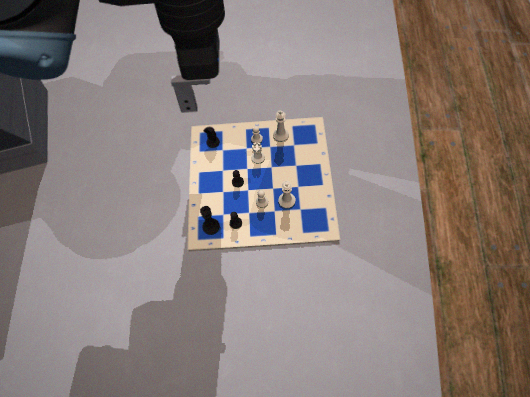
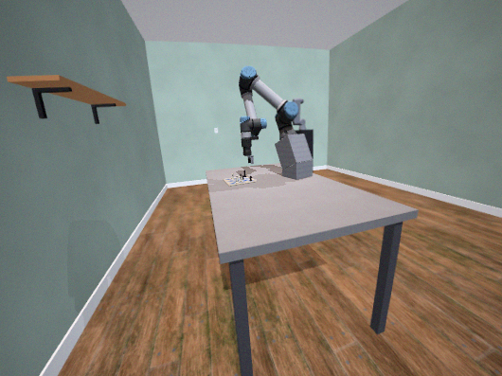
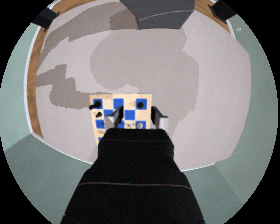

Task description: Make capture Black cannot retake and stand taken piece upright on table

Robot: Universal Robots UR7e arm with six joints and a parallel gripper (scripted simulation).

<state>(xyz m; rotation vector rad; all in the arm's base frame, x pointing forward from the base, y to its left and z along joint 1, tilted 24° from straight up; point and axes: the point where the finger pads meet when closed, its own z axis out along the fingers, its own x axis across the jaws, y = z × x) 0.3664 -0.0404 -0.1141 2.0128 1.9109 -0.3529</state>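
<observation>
The black knight is 10 mm ahead of my hand, 10 mm to the left of it and 140 mm below it. From my hand the other things lie so: chessboard (80 mm ahead, 70 mm to the right, 150 mm below); black queen (140 mm to the right, 120 mm below); white king (120 mm ahead, 10 mm to the left, 120 mm below).
</observation>
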